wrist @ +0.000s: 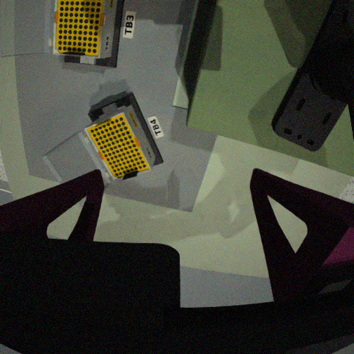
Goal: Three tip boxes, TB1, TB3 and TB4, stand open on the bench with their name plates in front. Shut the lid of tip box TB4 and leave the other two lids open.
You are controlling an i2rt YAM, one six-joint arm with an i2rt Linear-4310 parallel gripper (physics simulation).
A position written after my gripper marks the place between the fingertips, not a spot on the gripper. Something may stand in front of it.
Note:
In view: my gripper [176, 177], a clear lid [73, 157] and a grey mat [54, 97].

